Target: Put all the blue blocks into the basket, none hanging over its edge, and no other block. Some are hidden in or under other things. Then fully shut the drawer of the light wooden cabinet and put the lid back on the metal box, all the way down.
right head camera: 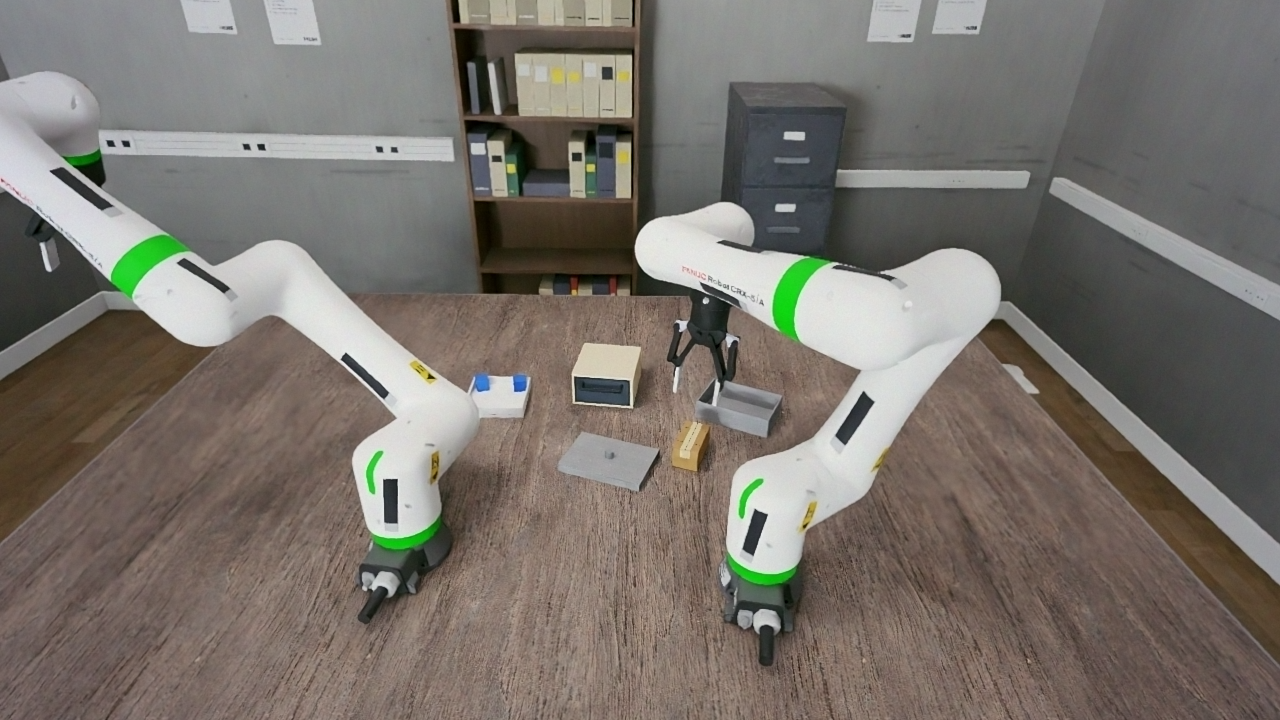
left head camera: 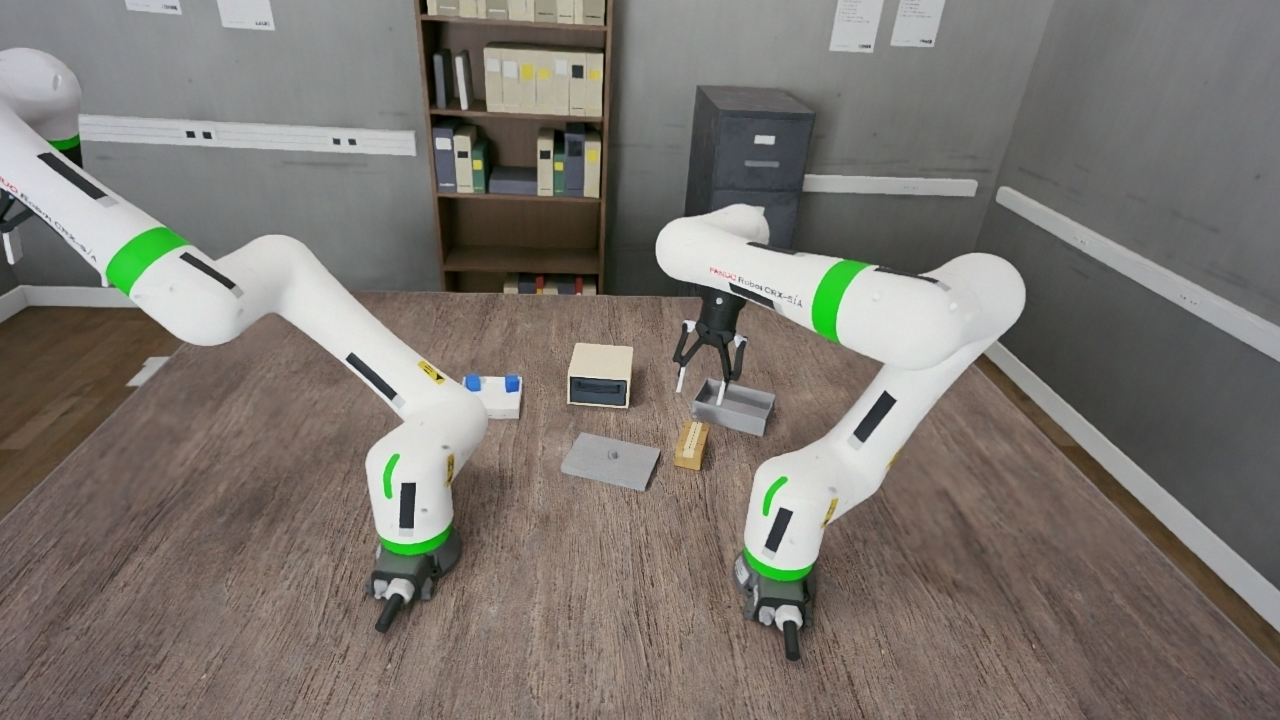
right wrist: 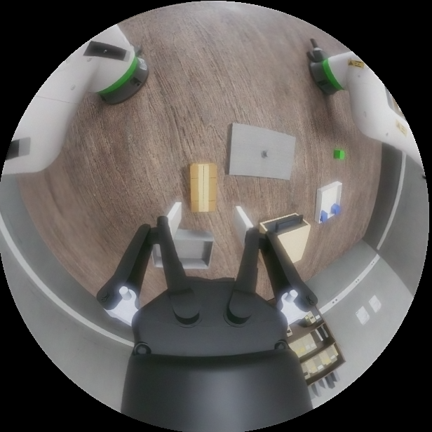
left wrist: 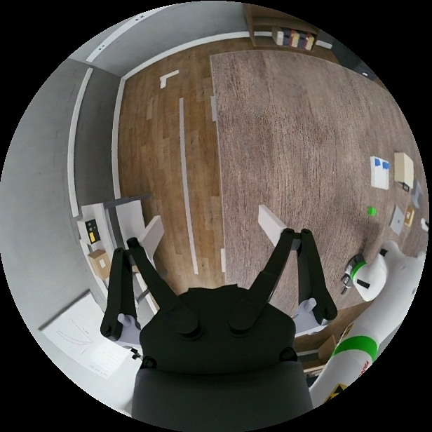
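Observation:
Two blue blocks, one and another, sit apart in the white basket. The light wooden cabinet has a dark drawer whose front looks flush. The open grey metal box shows bare floor, partly hidden by a finger. Its lid lies on the table. My right gripper is open, above the metal box's left end. My left gripper is open, far left.
A brown taped box stands between the lid and the metal box. A green block lies on the table near the basket, hidden in the head views. The left arm stands close to the basket.

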